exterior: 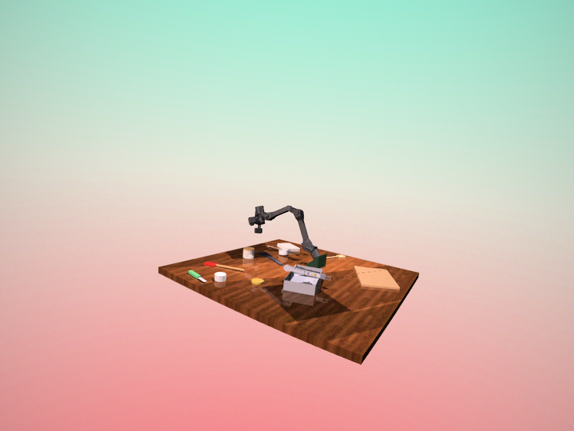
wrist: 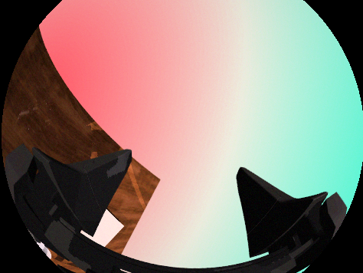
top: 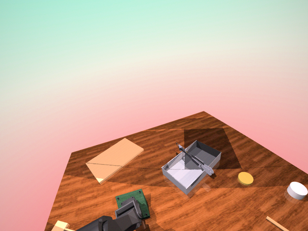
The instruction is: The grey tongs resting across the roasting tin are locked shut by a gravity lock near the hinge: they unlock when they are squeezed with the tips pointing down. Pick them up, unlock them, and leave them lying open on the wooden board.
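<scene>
My gripper tip is now 680 mm to the right of the grey roasting tin, 540 mm short of it and 160 mm above it. Also, from my gripper tip: red spatula: 640 mm ahead, 180 mm below, 140 mm to the left; then yellow lock piece: 740 mm to the left, 550 mm ahead, 110 mm below; then wooden board: 1040 mm to the left, 180 mm below, 150 mm ahead.
</scene>
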